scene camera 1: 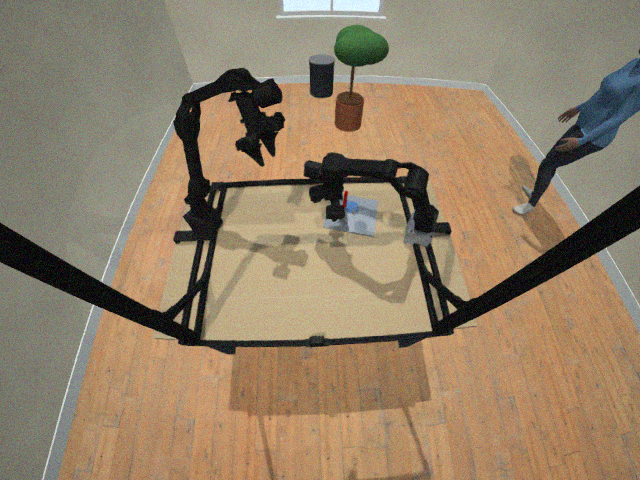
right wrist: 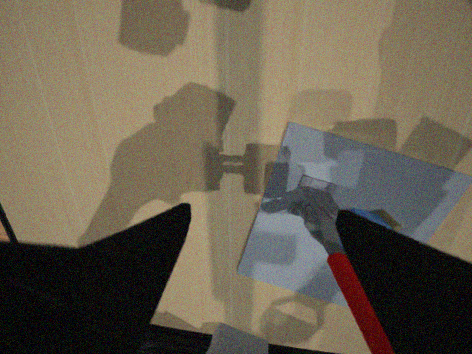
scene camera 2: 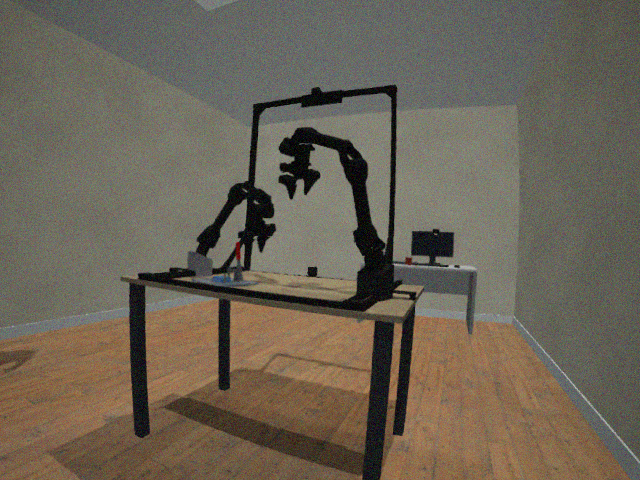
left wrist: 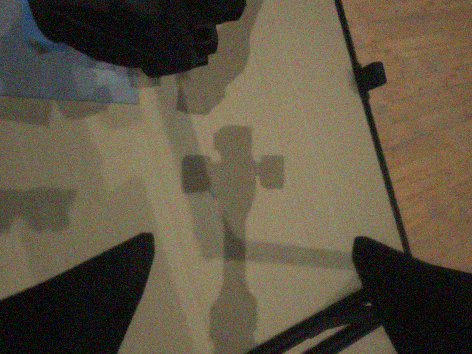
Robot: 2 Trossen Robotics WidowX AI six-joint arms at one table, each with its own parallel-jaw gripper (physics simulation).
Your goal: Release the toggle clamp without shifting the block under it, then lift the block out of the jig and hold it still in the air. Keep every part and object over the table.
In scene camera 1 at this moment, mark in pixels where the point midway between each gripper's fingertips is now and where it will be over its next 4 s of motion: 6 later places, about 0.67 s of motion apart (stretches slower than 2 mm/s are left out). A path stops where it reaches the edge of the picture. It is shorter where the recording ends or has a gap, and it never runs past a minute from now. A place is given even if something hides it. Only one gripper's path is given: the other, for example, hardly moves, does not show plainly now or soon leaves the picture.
The right gripper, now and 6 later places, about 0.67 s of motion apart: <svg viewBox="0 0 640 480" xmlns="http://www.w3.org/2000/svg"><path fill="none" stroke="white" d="M333 213L333 212L332 212L333 211L328 208L325 207L330 199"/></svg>
